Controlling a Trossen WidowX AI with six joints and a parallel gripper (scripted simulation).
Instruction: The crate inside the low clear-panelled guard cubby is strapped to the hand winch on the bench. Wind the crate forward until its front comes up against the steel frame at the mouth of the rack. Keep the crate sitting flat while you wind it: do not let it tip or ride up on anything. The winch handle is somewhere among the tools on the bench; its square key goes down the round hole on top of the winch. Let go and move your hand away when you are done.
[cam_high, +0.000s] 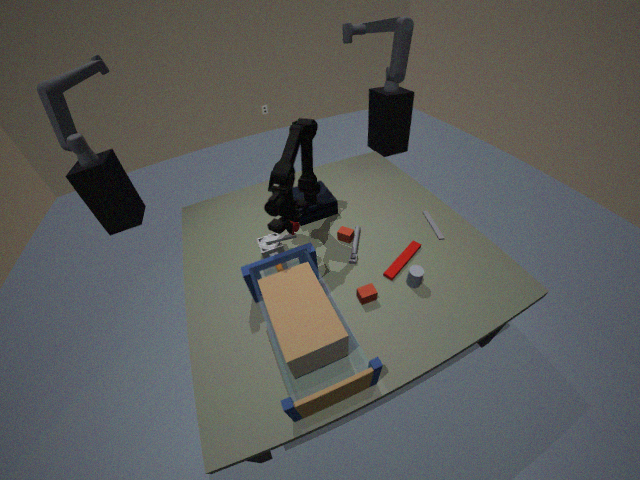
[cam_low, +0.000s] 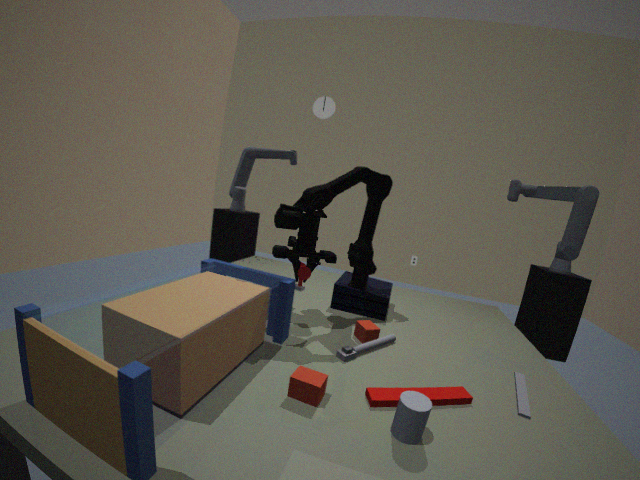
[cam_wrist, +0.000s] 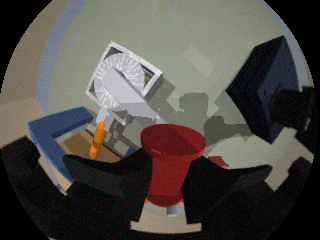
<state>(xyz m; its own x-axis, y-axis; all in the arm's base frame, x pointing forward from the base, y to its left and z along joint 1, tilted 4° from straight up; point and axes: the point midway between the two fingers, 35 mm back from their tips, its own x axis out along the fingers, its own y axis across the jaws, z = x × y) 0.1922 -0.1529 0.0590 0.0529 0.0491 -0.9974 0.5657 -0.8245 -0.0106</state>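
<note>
The hand winch lies 3 cm behind my gripper tip, 11 cm to the right of it and 8 cm below it. Round my gripper tip: red knob (2 cm above); then winch handle (4 cm to the right, 1 cm below); then red bar (25 cm ahead, 38 cm to the left, 11 cm below).
</note>
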